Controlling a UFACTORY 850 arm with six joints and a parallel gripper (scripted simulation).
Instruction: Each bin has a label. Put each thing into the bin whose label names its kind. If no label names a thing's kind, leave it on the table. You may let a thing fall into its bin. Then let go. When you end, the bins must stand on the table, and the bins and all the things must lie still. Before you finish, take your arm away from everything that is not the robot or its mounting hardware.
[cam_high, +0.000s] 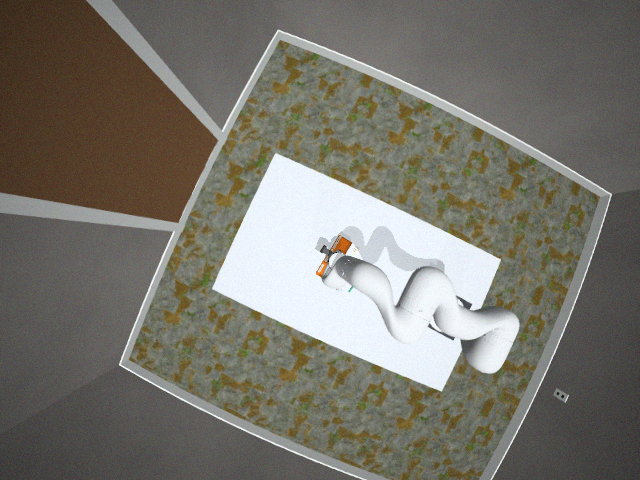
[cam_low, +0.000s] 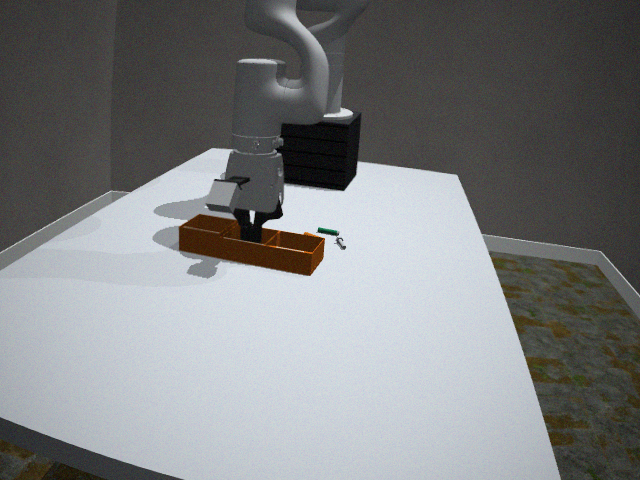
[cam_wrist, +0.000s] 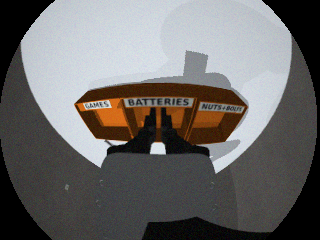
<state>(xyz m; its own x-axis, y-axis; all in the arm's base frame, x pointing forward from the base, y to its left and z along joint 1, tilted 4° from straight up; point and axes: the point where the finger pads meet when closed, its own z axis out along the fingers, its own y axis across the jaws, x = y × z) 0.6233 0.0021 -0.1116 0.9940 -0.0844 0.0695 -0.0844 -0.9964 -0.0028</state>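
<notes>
My gripper is now 10 mm above the three joined orange bins. Also, from my hand: pale dotted tile 90 mm to the right, 90 mm behind, 30 mm below; orange stick 120 mm behind, 90 mm to the left, 30 mm below; blue USB stick 80 mm behind, 30 mm to the right, 30 mm below.
</notes>
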